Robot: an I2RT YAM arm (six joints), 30 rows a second.
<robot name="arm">
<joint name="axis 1" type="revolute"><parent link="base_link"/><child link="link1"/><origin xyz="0 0 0.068" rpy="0 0 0"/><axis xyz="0 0 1"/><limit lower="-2.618" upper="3.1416"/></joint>
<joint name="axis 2" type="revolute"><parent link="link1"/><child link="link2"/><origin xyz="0.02 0.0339 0.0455" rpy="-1.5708 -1.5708 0"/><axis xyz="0 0 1"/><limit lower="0" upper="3.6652"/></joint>
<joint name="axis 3" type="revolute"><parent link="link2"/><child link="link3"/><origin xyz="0 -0.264 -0.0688" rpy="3.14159 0 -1.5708"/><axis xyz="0 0 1"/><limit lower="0" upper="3.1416"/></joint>
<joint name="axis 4" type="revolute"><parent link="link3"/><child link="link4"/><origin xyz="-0.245 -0.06 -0.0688" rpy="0 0 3.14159"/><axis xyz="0 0 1"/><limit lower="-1.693" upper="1.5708"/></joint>
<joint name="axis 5" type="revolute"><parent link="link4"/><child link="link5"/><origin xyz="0.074 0.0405 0.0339" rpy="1.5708 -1.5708 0"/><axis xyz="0 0 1"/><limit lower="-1.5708" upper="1.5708"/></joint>
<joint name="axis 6" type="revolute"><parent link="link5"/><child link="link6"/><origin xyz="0 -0.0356 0.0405" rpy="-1.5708 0 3.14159"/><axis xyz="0 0 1"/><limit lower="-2.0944" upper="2.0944"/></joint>
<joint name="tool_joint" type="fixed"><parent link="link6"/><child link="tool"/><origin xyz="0 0 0" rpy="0 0 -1.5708"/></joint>
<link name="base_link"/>
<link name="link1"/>
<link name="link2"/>
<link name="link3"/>
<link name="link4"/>
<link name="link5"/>
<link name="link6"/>
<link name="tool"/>
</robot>
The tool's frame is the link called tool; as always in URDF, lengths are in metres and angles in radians.
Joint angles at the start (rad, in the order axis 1, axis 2, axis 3, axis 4, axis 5, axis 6): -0.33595 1.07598 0.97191 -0.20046 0.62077 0.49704
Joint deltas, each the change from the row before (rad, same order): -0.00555 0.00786 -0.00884 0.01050 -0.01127 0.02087; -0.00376 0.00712 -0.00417 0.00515 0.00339 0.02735; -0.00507 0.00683 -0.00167 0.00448 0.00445 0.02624; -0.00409 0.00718 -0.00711 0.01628 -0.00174 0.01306; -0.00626 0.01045 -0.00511 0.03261 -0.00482 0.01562; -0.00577 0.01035 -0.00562 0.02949 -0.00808 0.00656; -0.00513 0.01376 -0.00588 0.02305 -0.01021 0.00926; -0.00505 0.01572 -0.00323 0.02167 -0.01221 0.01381; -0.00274 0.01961 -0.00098 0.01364 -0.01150 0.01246; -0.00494 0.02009 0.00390 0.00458 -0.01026 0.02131; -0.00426 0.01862 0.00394 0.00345 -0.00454 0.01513; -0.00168 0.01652 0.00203 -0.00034 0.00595 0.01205; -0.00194 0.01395 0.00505 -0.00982 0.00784 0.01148; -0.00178 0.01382 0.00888 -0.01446 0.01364 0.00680; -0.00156 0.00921 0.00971 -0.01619 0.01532 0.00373
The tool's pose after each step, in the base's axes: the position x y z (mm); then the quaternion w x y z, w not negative. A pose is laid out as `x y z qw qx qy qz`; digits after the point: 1 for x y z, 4 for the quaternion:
224.2 -101.3 345.3 0.5812 0.4818 0.6271 -0.1920
225.4 -102.8 342.8 0.5810 0.4923 0.6206 -0.1872
226.3 -104.6 341.1 0.5812 0.5028 0.6130 -0.1834
227.9 -106.3 338.6 0.5828 0.5077 0.6084 -0.1798
230.5 -108.8 337.5 0.5902 0.5130 0.5988 -0.1729
233.0 -111.0 336.0 0.5956 0.5148 0.5934 -0.1677
236.1 -113.3 332.8 0.5976 0.5169 0.5911 -0.1620
239.5 -115.7 330.0 0.5998 0.5200 0.5883 -0.1542
243.8 -117.8 326.1 0.5984 0.5225 0.5892 -0.1478
247.7 -120.5 322.8 0.5956 0.5287 0.5883 -0.1404
251.1 -123.0 319.7 0.5922 0.5341 0.5876 -0.1369
253.9 -124.9 316.1 0.5873 0.5400 0.5869 -0.1382
256.0 -126.6 313.3 0.5808 0.5462 0.5869 -0.1412
257.8 -128.4 311.4 0.5736 0.5519 0.5870 -0.1479
258.8 -129.7 310.8 0.5675 0.5566 0.5863 -0.1557

